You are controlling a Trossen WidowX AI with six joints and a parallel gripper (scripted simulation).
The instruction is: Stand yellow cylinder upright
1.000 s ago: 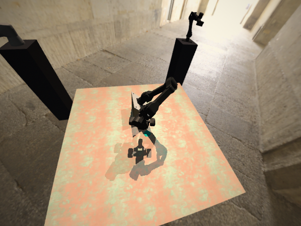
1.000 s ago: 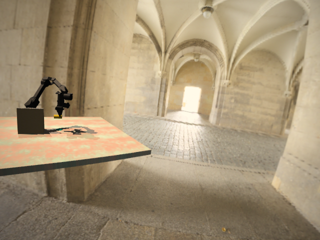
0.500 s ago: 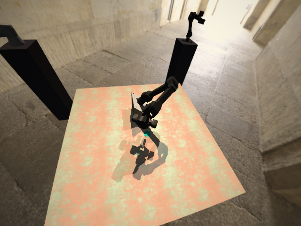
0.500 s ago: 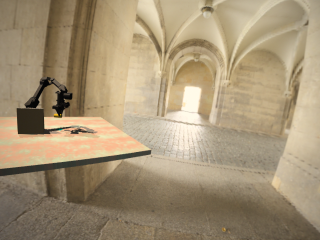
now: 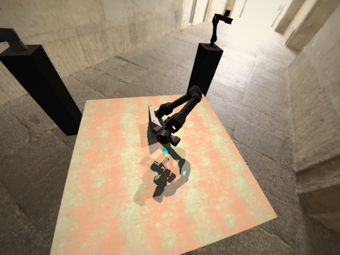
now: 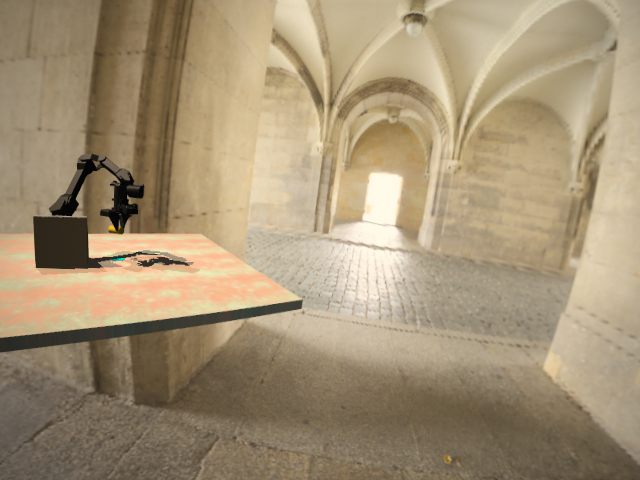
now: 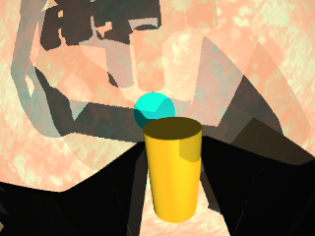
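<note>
Right now the cyan circle is 140 mm below my gripper tip and 20 mm to the left of it. The rest, counted from my gripper tip: yellow tall cylinder 20 mm to the left, 10 mm behind.
</note>
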